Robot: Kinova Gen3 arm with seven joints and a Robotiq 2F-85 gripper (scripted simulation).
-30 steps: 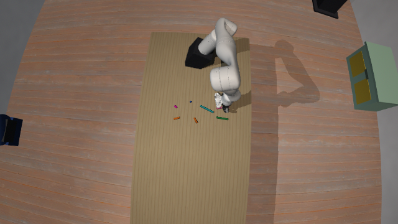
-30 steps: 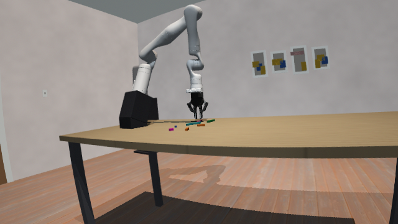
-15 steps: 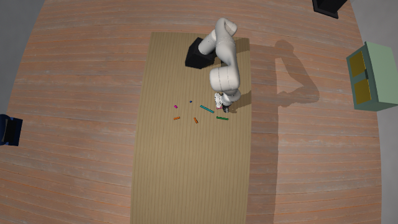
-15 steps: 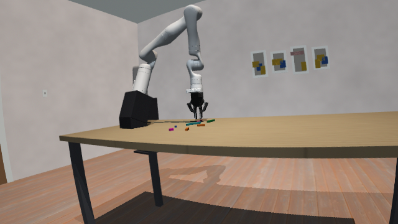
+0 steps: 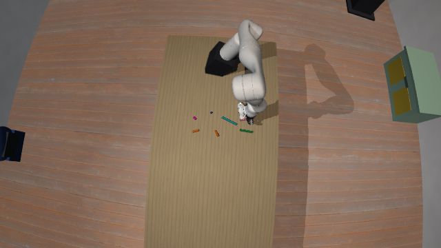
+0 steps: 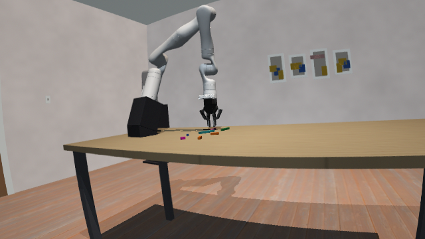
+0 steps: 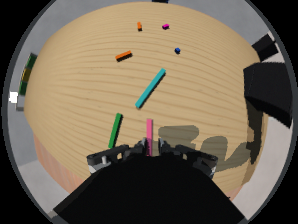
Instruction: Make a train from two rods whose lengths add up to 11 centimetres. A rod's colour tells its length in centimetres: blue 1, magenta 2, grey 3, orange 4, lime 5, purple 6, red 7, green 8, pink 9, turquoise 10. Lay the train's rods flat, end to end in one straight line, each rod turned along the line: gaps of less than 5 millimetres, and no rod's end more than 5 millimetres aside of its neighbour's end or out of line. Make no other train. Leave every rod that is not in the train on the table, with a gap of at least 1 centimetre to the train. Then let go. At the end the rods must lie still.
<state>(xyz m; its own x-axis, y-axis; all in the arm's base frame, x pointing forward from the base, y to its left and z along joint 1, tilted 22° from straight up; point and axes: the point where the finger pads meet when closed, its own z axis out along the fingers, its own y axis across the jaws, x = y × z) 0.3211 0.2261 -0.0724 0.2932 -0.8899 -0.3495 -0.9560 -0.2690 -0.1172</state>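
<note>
Right now my hand is 1 cm short of the pink rod and 3 cm above it. From my hand the other things lie so: turquoise rod 4 cm ahead, 11 cm to the right, 3 cm below; green rod 8 cm ahead, 1 cm to the left, 3 cm below; blue rod 22 cm to the right, 3 cm below.
</note>
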